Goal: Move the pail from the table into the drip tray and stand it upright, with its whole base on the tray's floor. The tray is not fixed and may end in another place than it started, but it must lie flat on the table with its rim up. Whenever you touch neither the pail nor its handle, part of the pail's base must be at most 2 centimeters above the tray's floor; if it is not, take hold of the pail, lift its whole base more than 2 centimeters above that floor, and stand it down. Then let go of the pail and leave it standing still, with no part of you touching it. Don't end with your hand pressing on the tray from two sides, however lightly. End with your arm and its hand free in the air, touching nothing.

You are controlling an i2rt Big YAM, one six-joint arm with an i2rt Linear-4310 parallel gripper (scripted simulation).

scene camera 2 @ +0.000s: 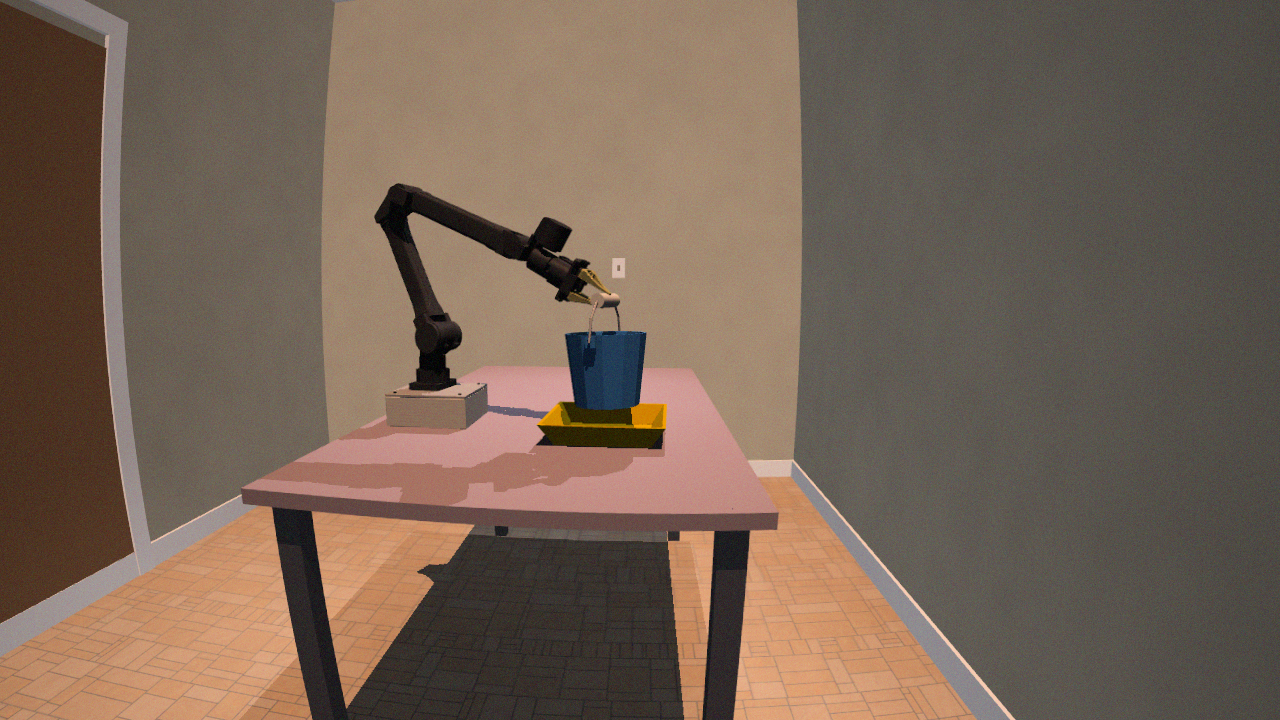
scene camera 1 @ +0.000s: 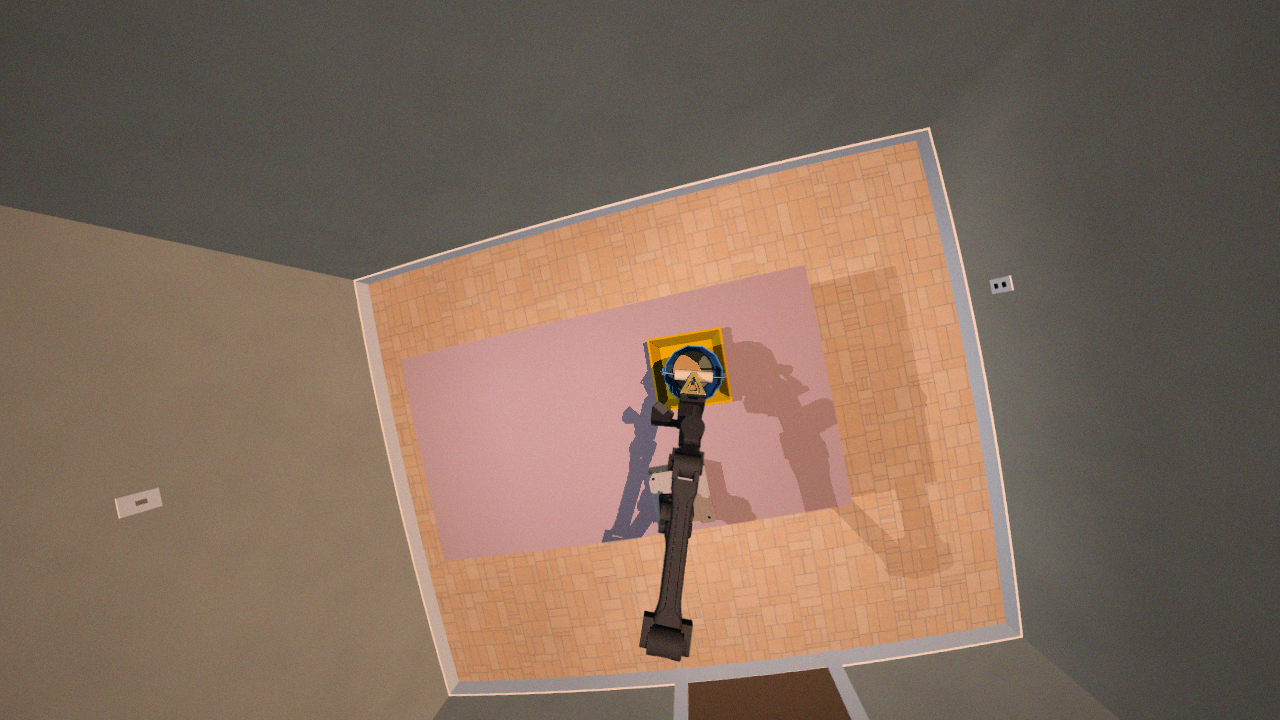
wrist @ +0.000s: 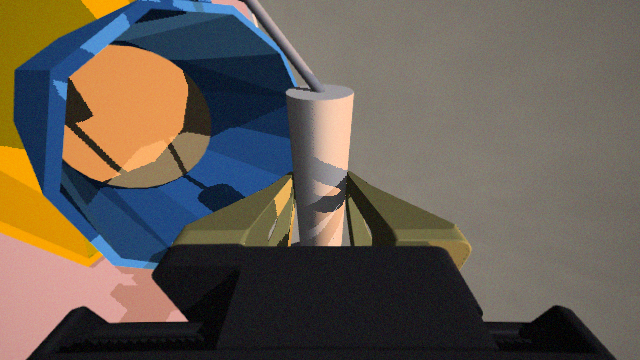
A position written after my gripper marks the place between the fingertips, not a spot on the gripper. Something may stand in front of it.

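On scene camera 2 you'd find my gripper (scene camera 2: 606, 301), a blue pail (scene camera 2: 606, 374) and a yellow drip tray (scene camera 2: 640, 426). Scene camera 1 has the yellow drip tray (scene camera 1: 660, 349) too. And in the wrist view there's the tray (wrist: 37, 222) again, along with my gripper (wrist: 320, 180).
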